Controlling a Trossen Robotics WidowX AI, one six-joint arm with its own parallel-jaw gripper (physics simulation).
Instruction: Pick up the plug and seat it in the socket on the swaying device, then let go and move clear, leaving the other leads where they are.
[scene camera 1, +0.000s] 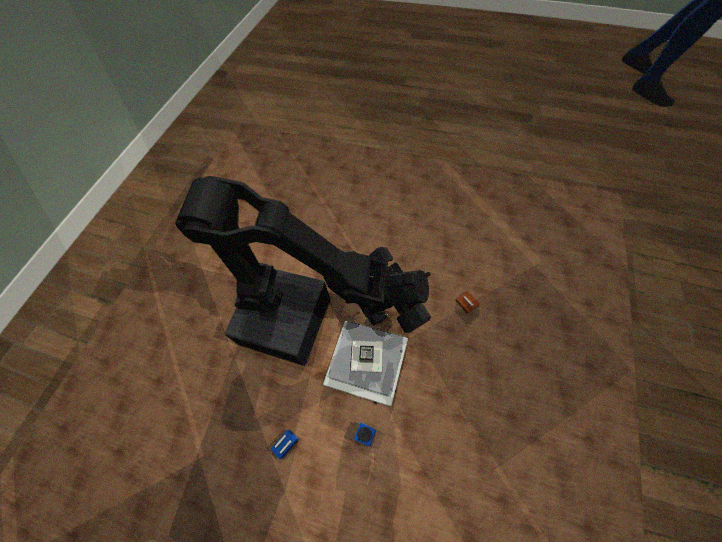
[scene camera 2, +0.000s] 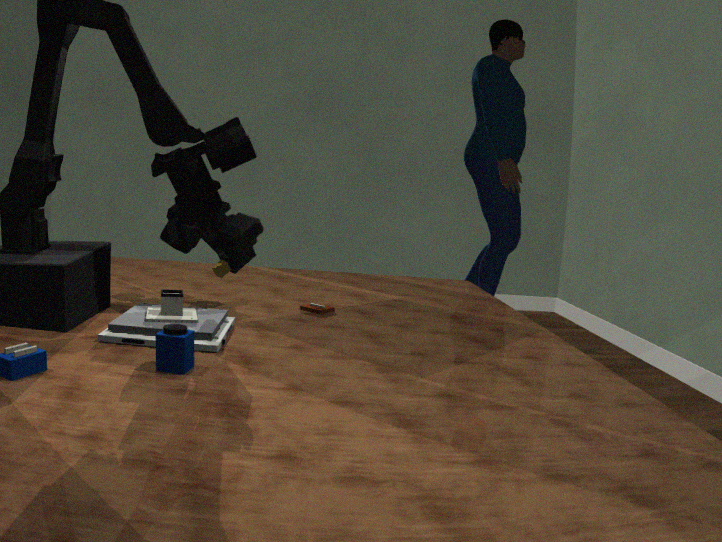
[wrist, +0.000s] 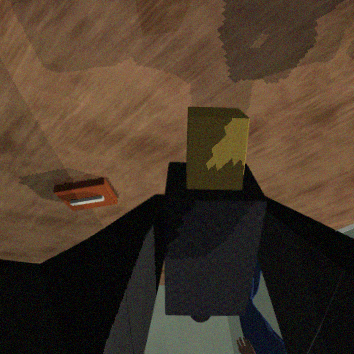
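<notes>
My gripper is shut on the plug, a yellow block on a dark grey body between the fingers. The gripper is tilted and holds the plug in the air. In scene camera 2 it is above and a little right of the device; in scene camera 1 it is beyond the device's upper right corner. The device is a pale tray with a grey platform. The socket stands up from a cream plate at its middle. The plug is apart from the socket.
An orange-red block lies right of the device. A blue block with two pale bars and a blue block with a round black top are in front. A person is in the background.
</notes>
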